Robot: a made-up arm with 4 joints. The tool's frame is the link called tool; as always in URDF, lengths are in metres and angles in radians.
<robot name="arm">
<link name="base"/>
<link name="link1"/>
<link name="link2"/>
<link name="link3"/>
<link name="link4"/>
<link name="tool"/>
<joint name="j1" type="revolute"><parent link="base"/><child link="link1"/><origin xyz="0 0 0.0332"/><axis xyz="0 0 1"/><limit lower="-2.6" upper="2.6" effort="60" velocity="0.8"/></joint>
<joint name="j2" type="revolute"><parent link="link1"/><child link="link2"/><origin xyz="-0.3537 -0.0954 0.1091" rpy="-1.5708 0 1.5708"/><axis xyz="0 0 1"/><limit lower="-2.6" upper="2.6" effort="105" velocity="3.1"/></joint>
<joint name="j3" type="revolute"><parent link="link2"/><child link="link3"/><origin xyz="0.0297 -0.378 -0.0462" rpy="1.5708 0 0"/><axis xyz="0 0 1"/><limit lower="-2.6" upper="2.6" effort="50" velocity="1"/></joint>
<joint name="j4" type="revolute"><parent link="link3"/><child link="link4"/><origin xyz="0.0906 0.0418 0.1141" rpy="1.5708 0 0"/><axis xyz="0 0 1"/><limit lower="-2.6" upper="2.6" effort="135" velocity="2"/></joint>
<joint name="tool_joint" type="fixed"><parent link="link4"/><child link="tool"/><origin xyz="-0.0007 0.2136 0.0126" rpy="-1.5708 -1.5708 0"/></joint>
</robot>
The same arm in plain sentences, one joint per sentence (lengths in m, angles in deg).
The arm has four revolute joints in a row. What follows holds with every joint at zero, and every direction is one of the base frame's.
The first joint lies 0.0332 m along +z from the base frame's origin and rotates about +z, from -148.97 to 148.97 deg.
The second joint lies 0.3537 m along -x and 0.0954 m along -y and 0.1091 m along +z from the first joint and rotates about -x, from -148.97 to 148.97 deg.
The third joint lies 0.0462 m along +x and 0.0297 m along +y and 0.3780 m along +z from the second joint and rotates about +z, from -148.97 to 148.97 deg.
The fourth joint lies 0.0418 m along -x and 0.0906 m along +y and 0.1141 m along +z from the third joint and rotates about +x, from -148.97 to 148.97 deg.
The tool frame, which is the frame that the pose is given for, lies 0.0126 m along +x and 0.0007 m along -y and 0.2136 m along +z from the fourth joint; its axes are the base frame's turned by roll 0.00, pitch 0.00 and yaw 0.00 deg (as in URDF: about the fixed x, then y, then z).

